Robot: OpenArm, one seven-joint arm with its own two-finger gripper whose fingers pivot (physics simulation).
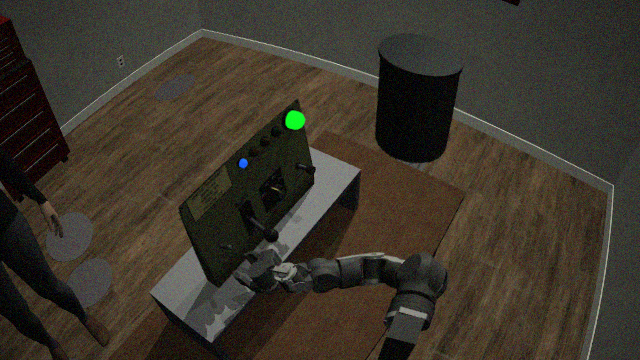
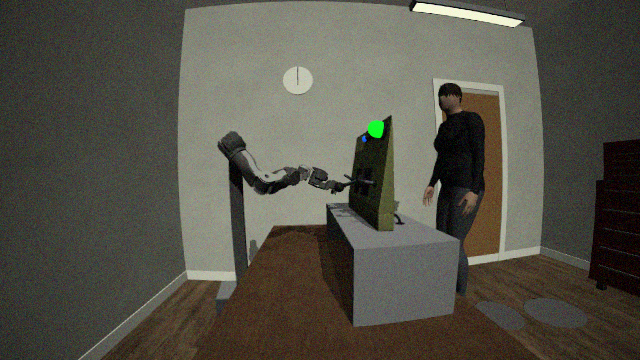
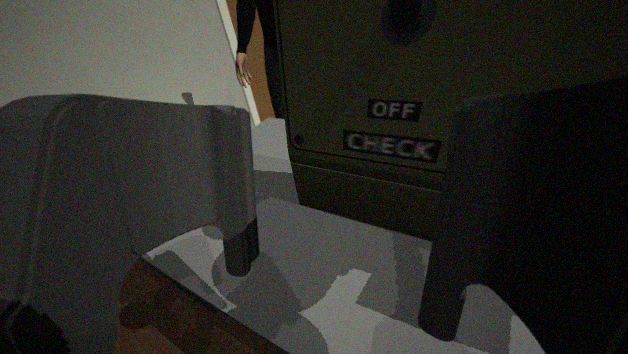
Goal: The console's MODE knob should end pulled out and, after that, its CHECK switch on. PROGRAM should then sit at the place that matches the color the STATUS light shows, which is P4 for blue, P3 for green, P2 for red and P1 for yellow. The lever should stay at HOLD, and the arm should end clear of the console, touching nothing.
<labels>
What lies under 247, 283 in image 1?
The gripper.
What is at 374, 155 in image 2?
A console.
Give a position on a grey bench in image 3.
318, 275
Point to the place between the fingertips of the gripper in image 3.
At 333, 201
</labels>
